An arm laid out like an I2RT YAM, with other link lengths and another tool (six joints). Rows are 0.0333 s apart.
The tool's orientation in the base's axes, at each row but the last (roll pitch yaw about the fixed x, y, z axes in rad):
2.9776 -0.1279 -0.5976
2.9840 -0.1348 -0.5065
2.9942 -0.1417 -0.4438
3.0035 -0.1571 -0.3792
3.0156 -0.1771 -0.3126
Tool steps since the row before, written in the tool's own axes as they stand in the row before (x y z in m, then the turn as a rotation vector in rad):
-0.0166 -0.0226 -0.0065 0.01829 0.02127 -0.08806
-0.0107 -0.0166 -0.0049 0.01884 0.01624 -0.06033
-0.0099 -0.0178 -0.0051 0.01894 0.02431 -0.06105
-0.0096 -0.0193 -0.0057 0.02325 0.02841 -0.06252
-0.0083 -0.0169 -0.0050 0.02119 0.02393 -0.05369
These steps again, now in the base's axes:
-0.0008 0.0288 0.0006 0.00175 -0.00919 0.09195
-0.0012 0.0203 0.0008 0.00584 -0.01075 0.06410
-0.0013 0.0209 0.0010 0.00230 -0.01779 0.06599
-0.0019 0.0222 0.0015 0.00453 -0.02283 0.06866
-0.0029 0.0192 0.0013 0.00519 -0.01954 0.05912

